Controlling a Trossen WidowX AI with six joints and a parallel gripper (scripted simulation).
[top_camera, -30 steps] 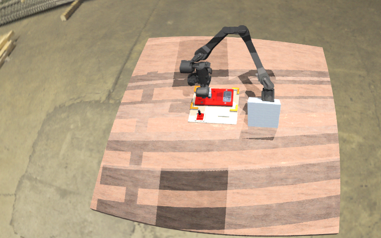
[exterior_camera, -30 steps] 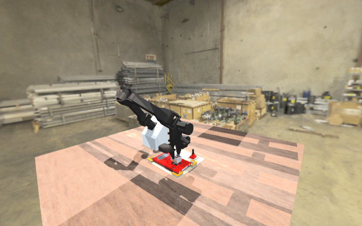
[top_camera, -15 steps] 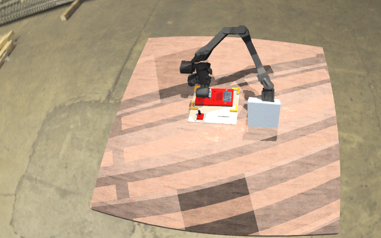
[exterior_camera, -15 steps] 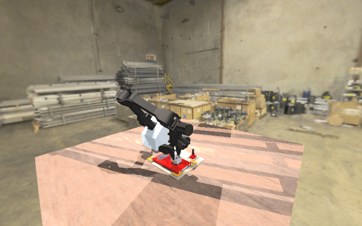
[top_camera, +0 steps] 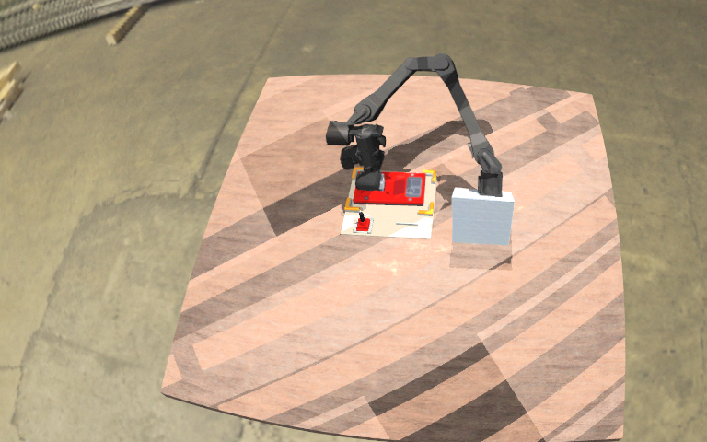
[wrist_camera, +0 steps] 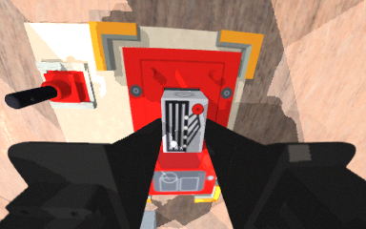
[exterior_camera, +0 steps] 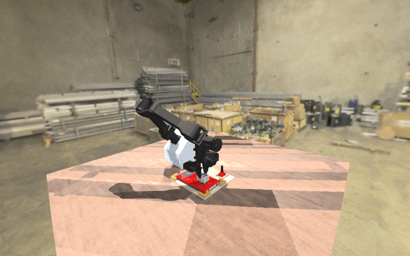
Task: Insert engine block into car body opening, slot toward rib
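Right now my gripper tip is 40 mm past the beige base plate, 40 mm above it and 30 mm to the right of it. The rest, counted from my gripper tip: engine block 10 mm below.
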